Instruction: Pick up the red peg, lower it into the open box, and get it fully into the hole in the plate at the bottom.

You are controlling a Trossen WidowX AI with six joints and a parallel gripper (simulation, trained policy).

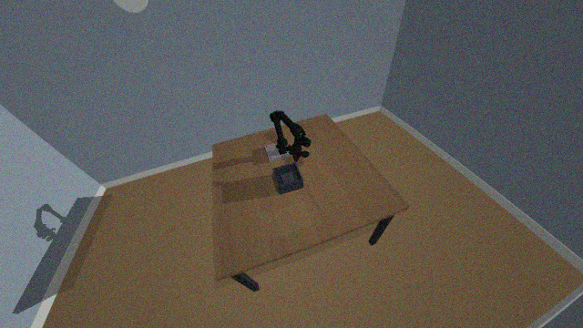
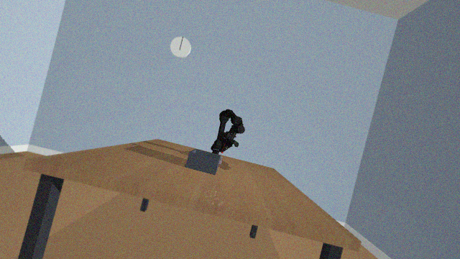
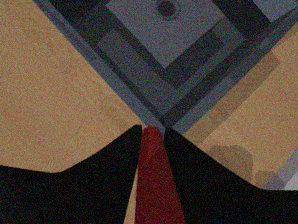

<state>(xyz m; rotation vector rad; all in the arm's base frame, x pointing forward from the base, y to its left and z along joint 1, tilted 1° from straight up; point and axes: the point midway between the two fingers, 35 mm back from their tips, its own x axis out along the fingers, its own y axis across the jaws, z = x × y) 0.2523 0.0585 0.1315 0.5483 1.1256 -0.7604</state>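
The dark box is 100 mm below my gripper tip, 90 mm to the right of it and 70 mm ahead of it. From my gripper tip the other things lie so: red peg (30 mm above, 10 mm to the left, 10 mm behind).
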